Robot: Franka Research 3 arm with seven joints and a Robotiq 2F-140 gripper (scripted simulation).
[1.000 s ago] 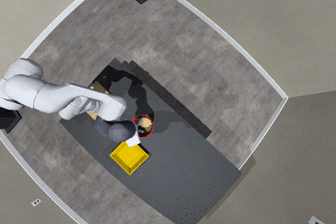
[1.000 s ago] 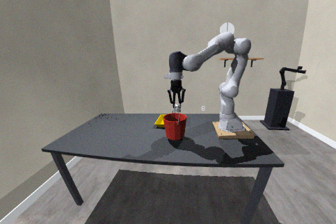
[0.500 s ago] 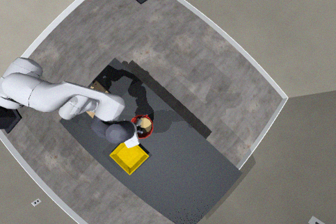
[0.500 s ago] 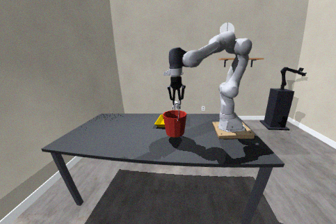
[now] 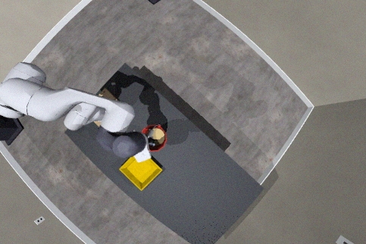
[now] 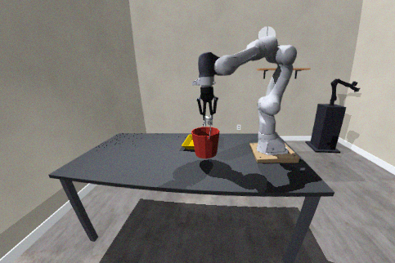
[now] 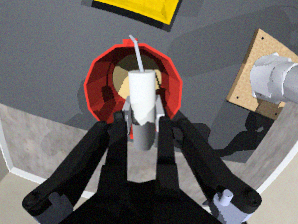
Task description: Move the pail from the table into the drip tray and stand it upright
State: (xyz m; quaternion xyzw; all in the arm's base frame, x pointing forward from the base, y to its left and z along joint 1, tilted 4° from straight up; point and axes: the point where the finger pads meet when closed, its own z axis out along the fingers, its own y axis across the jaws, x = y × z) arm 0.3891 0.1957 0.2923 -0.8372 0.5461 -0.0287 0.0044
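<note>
Now: the red pail 1 cm ahead of my hand and 9 cm below it. The rest, counted from my hand: yellow drip tray (13 cm ahead, 29 cm to the right, 29 cm below); pail wire handle (1 cm ahead, 3 cm below).
</note>
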